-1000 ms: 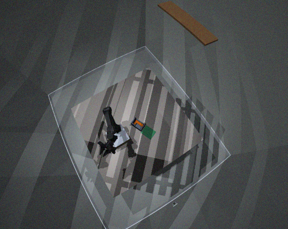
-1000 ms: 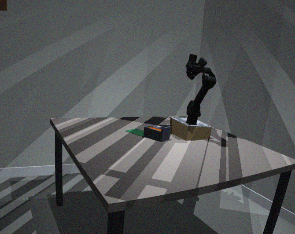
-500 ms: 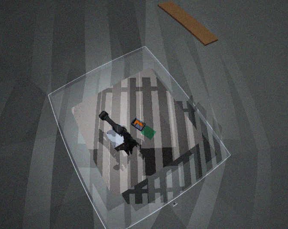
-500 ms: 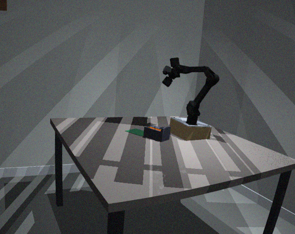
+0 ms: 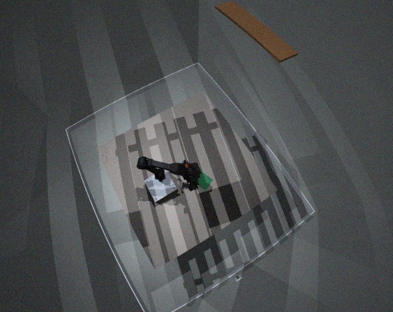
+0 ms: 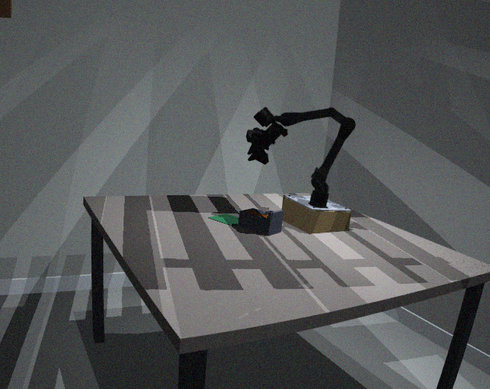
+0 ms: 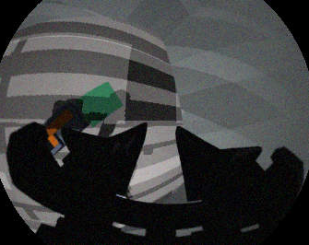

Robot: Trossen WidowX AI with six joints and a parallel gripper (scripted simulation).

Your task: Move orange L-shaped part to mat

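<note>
The orange L-shaped part is 10 mm ahead of my gripper tip, 220 mm to the left of it and 210 mm below it. From my gripper tip the other things lie so: green mat 90 mm ahead, 80 mm to the left, 270 mm below.
</note>
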